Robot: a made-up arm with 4 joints.
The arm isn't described. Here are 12 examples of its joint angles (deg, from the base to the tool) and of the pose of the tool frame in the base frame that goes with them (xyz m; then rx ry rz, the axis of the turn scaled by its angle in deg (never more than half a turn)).
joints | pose
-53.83 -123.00 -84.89 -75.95 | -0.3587 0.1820 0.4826 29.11 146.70 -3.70
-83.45 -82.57 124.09 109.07 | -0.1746 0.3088 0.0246 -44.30 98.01 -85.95
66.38 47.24 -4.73 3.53 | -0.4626 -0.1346 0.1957 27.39 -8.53 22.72
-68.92 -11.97 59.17 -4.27 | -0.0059 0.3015 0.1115 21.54 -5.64 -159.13
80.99 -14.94 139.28 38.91 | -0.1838 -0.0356 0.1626 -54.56 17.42 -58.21
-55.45 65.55 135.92 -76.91 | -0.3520 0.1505 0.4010 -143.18 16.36 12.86
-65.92 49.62 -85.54 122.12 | -0.2866 0.1602 0.0361 -104.44 -40.04 110.71
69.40 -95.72 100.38 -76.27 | -0.3461 -0.1859 0.1754 -73.43 -12.71 -121.83
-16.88 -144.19 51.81 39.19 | -0.3857 0.3343 0.3582 -62.03 125.77 -9.70
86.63 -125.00 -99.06 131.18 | 0.0208 -0.1914 0.4134 140.59 68.45 42.07
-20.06 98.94 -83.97 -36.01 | -0.2712 -0.0560 0.0369 -46.15 -74.79 -20.29
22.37 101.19 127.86 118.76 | -0.2551 -0.0217 0.4162 11.19 -59.83 -83.86
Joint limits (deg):
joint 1: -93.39..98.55
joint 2: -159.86..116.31
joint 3: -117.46..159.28
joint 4: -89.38..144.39
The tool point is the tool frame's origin. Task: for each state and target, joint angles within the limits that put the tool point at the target. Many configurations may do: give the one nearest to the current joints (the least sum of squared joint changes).
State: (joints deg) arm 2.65 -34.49 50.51 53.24
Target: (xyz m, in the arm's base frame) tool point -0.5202 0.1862 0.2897
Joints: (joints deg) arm 6.40 -67.47 48.82 59.99
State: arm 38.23 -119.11 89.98 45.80
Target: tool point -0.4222 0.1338 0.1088
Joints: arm 4.54 -68.72 106.79 30.67
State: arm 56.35 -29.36 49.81 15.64
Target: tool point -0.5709 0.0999 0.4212
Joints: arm 21.25 -58.39 14.36 6.44
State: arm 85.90 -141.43 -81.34 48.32
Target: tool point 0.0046 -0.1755 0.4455
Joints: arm 63.34 -147.36 -86.97 56.59
